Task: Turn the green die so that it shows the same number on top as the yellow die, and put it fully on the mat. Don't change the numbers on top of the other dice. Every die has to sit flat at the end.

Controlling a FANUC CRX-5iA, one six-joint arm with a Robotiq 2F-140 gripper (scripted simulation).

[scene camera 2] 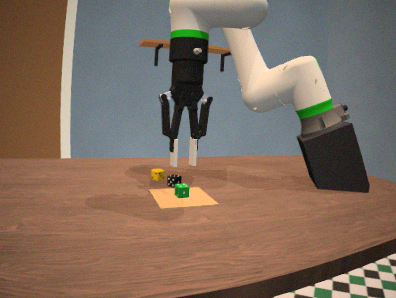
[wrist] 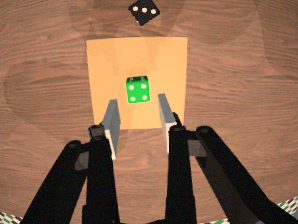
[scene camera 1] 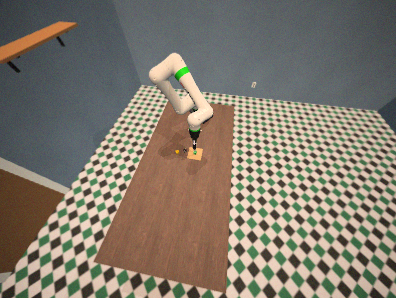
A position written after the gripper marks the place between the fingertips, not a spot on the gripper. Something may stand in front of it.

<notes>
In view: the gripper [scene camera 2: 183, 165].
The gripper shows as well in the wrist view [wrist: 138, 108].
</notes>
